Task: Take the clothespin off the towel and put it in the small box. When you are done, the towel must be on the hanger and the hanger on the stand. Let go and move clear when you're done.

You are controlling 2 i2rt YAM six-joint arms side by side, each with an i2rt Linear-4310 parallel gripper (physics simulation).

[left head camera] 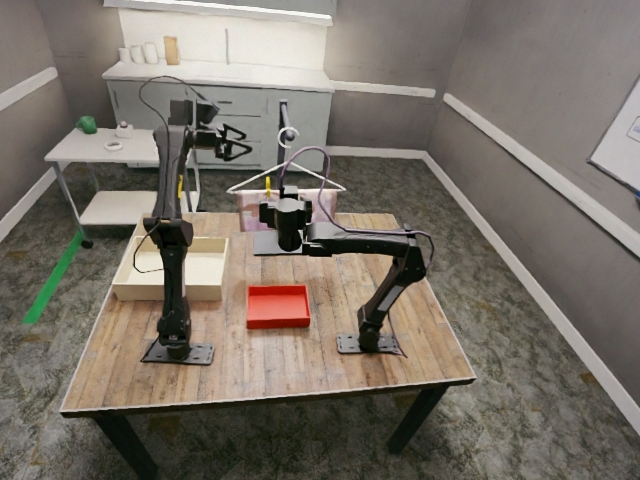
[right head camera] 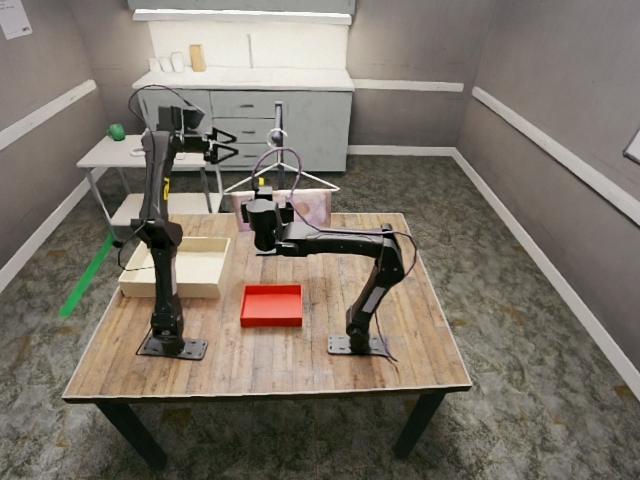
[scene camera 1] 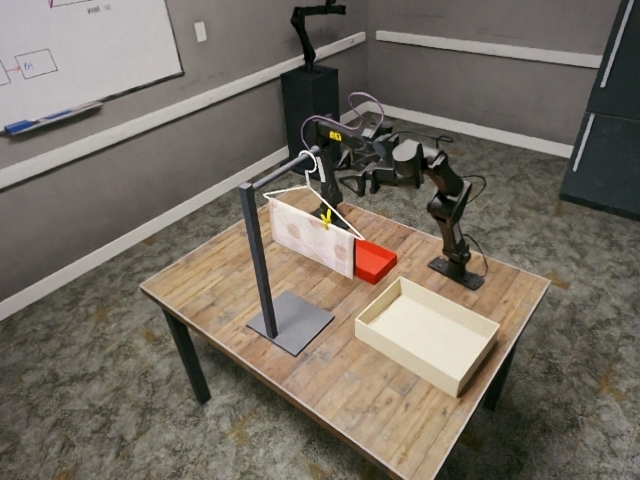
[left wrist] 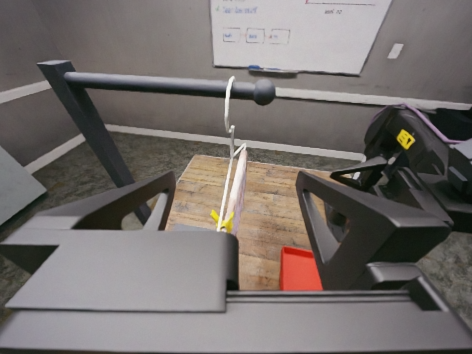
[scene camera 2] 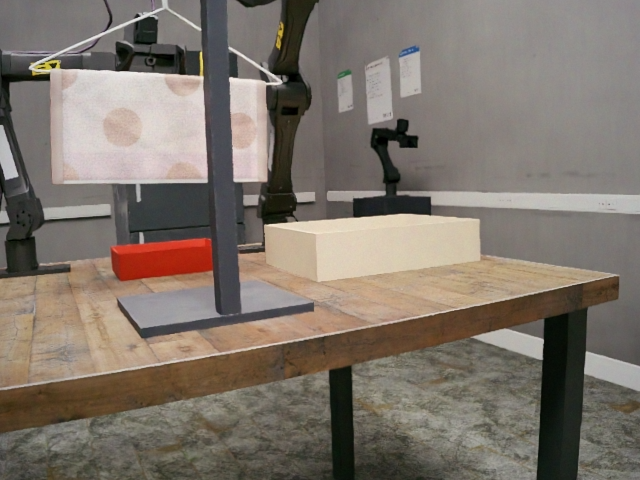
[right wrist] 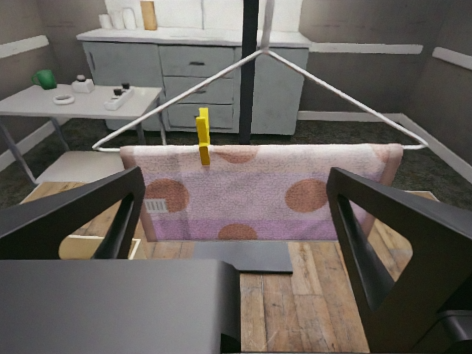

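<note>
The yellow clothespin (left head camera: 267, 187) (scene camera 1: 326, 219) (left wrist: 222, 220) (right wrist: 203, 135) grips the top edge of the spotted towel (scene camera 1: 305, 232) (scene camera 2: 124, 103) (right wrist: 250, 200). The towel hangs over the bar of the white hanger (scene camera 1: 336, 212) (right wrist: 220, 75), whose hook is over the rod of the dark stand (scene camera 1: 256, 258) (scene camera 2: 222, 180) (left wrist: 150, 83). The small red box (left head camera: 278, 304) (scene camera 1: 374, 258) is empty. My left gripper (left head camera: 247, 142) (right head camera: 236, 144) (left wrist: 235, 177) is open, raised left of the hanger. My right gripper (right wrist: 235, 177) is open, facing the towel from the front; its fingers are hidden in the head views.
A large cream box (left head camera: 204, 263) (scene camera 1: 429, 330) (scene camera 2: 392, 248) lies on the table beside my left arm. The stand's flat base (scene camera 1: 294, 320) lies near the table's far edge in the head views. A white cart (left head camera: 67, 147) with a green mug stands beyond the table.
</note>
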